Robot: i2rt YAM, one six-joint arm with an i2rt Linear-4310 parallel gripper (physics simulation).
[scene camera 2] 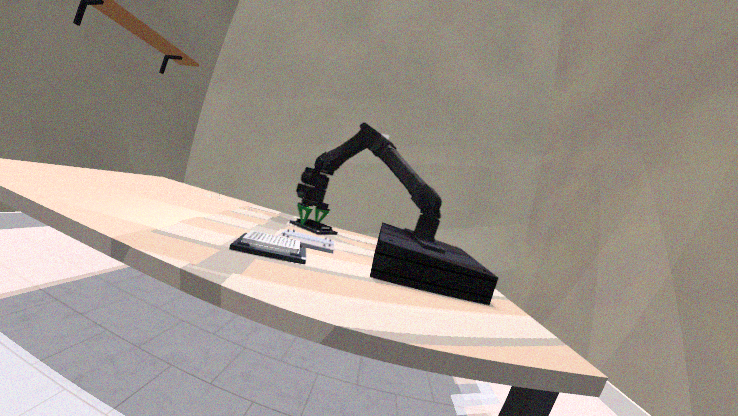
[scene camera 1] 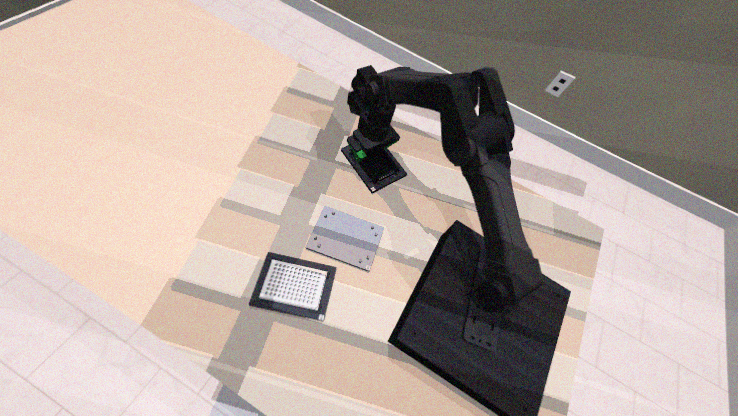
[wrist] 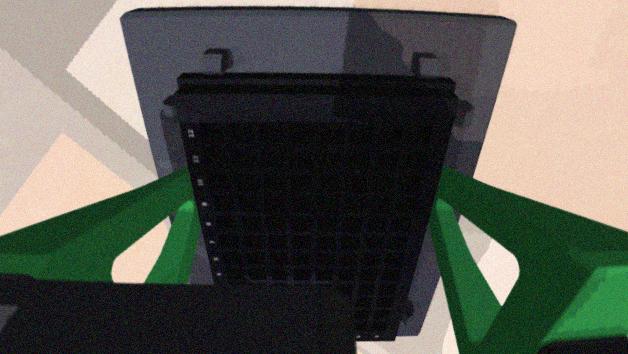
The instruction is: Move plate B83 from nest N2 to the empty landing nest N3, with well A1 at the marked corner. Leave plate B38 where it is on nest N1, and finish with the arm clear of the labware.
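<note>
My gripper (scene camera 1: pixel 376 161) (scene camera 2: pixel 311 222) (wrist: pixel 314 177) is shut on the black well plate (scene camera 1: pixel 381 164) (scene camera 2: pixel 317 226) (wrist: pixel 320 160), with a green finger against each long side. The plate sits level in its dark nest (scene camera 1: pixel 364 175) (scene camera 2: pixel 332 232) (wrist: pixel 300 37), between the corner posts. The empty grey-blue nest (scene camera 1: pixel 346 237) (scene camera 2: pixel 315 239) lies in the middle, with small pins at its corners. A white well plate (scene camera 1: pixel 294 284) (scene camera 2: pixel 271 241) sits in another dark nest (scene camera 1: pixel 289 309) (scene camera 2: pixel 266 254). The plate names B83 and B38 cannot be read.
The arm's black base box (scene camera 1: pixel 439 320) (scene camera 2: pixel 434 268) stands on the wooden table (scene camera 1: pixel 129 129) (scene camera 2: pixel 413 322), to the right of the nests. A wall shelf (scene camera 2: pixel 144 33) hangs high at the upper left in scene camera 2. Shadow bands cross the table.
</note>
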